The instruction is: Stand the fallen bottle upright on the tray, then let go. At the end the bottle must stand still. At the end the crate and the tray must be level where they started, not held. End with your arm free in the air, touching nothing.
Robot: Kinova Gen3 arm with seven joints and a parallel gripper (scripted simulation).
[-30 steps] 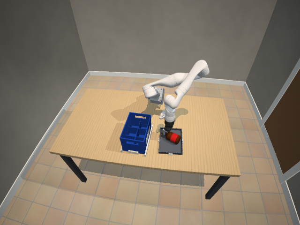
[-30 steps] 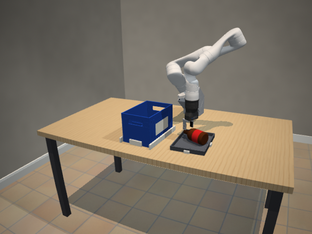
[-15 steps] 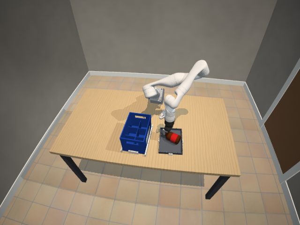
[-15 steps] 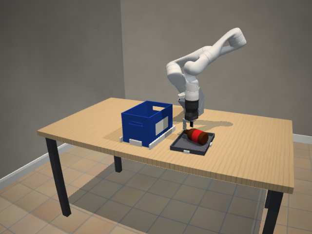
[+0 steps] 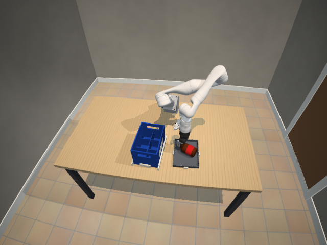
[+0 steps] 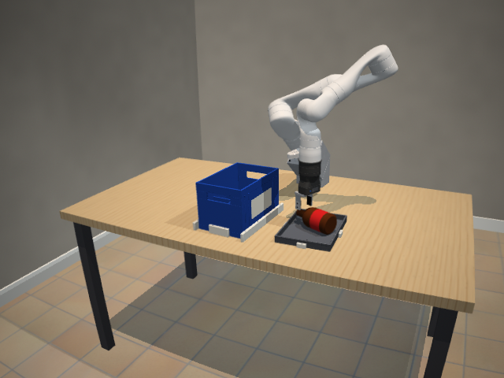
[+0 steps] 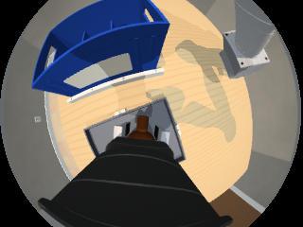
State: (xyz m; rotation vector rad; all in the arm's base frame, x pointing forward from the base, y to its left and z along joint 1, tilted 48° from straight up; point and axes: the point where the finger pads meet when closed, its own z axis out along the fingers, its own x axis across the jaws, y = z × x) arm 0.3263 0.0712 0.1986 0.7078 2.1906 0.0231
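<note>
The brown bottle is 3 cm ahead of my hand, 4 cm to the left of it and 4 cm below it. From my hand the other things lie so: blue crate (2 cm behind, 24 cm to the right); then dark grey tray (6 cm ahead, 3 cm to the left, 7 cm below).
</note>
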